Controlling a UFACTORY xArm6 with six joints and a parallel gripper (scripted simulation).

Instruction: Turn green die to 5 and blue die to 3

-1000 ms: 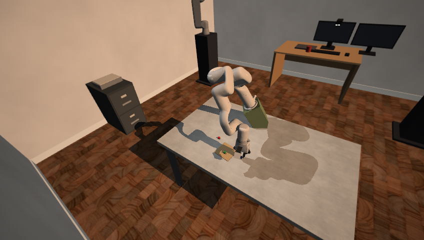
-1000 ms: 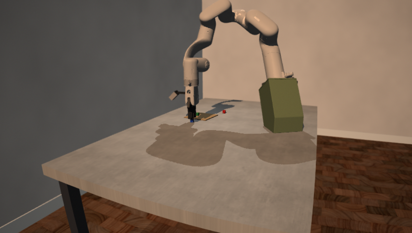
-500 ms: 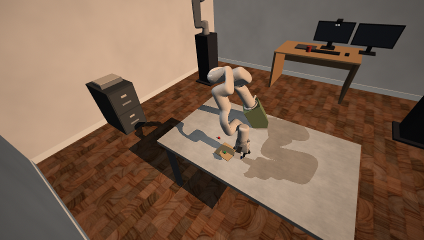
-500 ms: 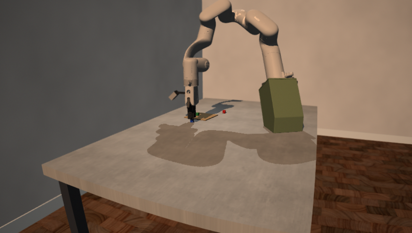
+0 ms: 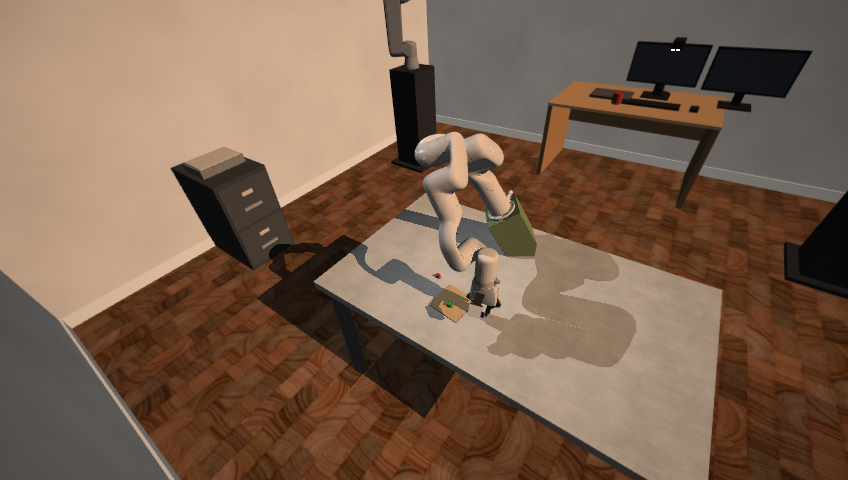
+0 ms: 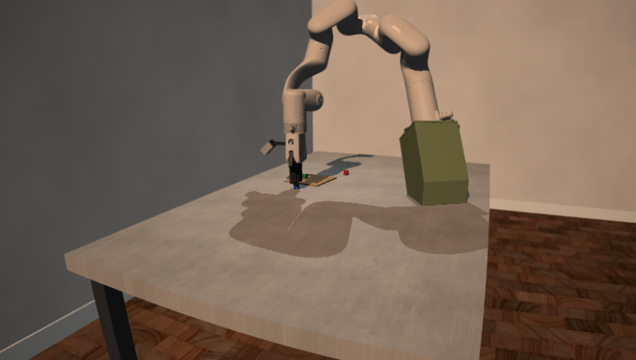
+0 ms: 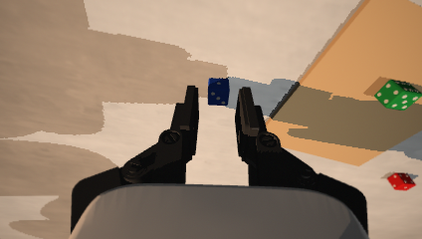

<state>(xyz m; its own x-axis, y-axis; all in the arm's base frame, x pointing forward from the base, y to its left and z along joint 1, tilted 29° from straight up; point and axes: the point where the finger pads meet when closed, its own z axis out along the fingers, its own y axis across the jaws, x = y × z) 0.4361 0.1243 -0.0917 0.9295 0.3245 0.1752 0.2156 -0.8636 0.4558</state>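
Right now the blue die is 3 cm below my hand. Round my hand: tan mat 13 cm to the right, 4 cm below, 1 cm ahead; then green die 13 cm to the right, 3 cm below, 3 cm ahead; then red die 26 cm to the right, 7 cm behind, 3 cm below.
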